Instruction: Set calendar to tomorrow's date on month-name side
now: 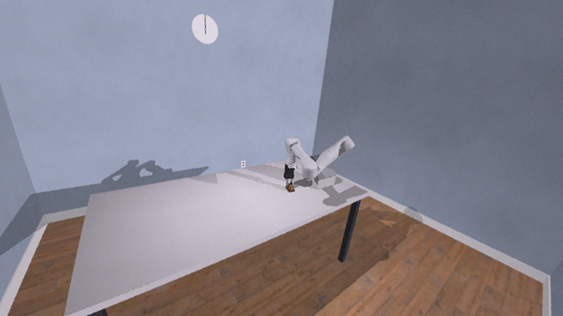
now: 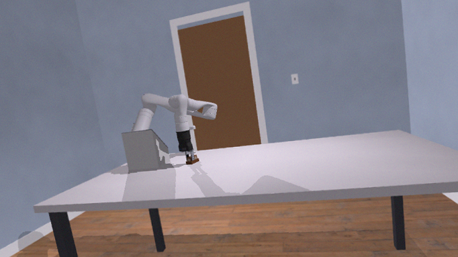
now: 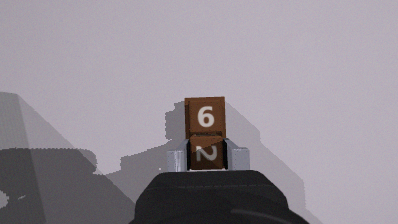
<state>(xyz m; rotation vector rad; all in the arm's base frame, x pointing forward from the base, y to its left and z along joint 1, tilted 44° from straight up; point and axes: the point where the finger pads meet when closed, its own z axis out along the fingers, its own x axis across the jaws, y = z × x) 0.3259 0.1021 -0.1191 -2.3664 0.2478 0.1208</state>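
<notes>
Now: the brown cube 10 mm below my hand.
</notes>
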